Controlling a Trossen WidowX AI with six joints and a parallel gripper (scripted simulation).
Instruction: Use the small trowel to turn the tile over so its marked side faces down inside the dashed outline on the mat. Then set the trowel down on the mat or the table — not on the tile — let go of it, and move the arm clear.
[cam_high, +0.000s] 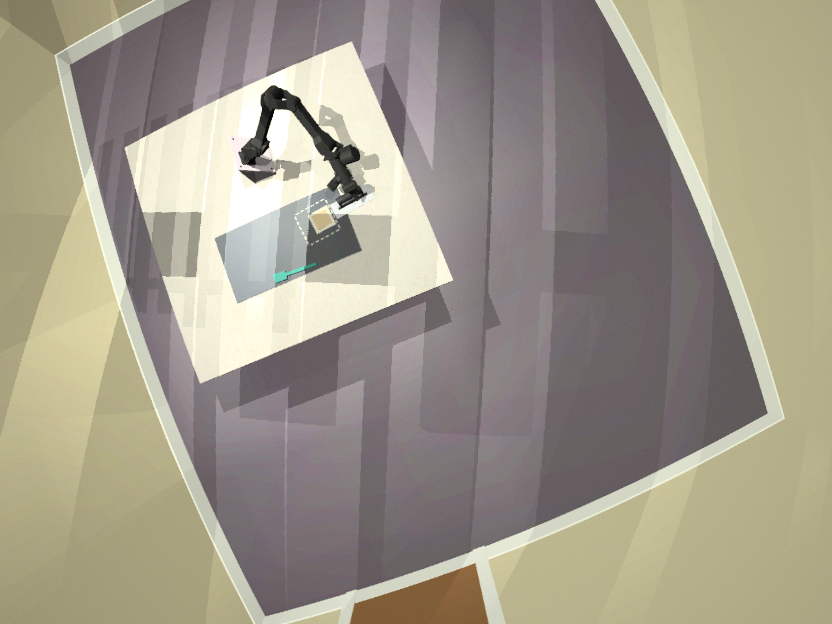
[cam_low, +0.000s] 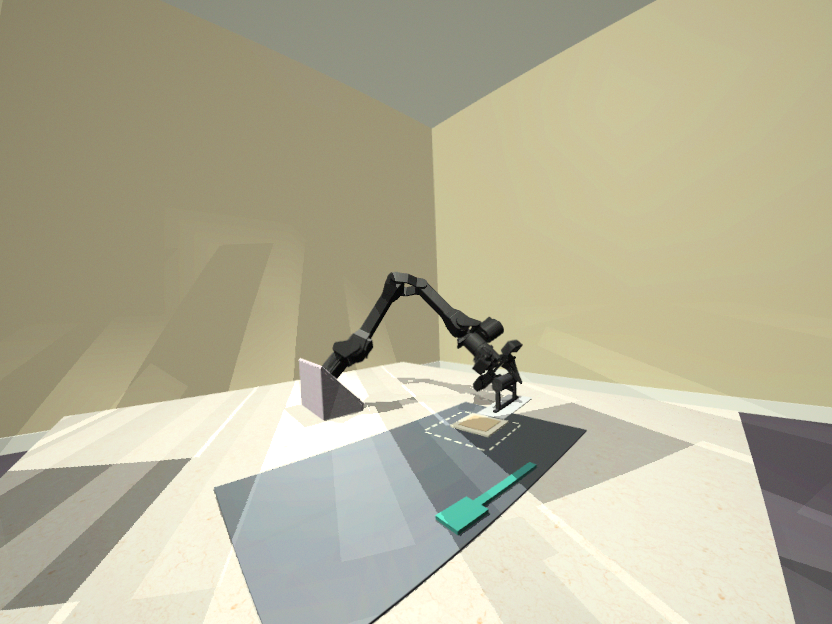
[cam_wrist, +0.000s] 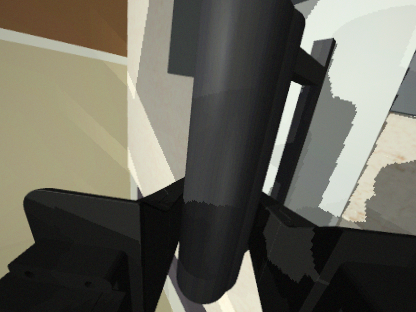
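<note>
Right now the teal trowel is 18 cm ahead of my gripper tip, 41 cm to the right of it and 5 cm below it. The rest, counted from my gripper tip: dark mat: 4 cm ahead, 39 cm to the right, 7 cm below; tile: 19 cm to the right, 5 cm below.
</note>
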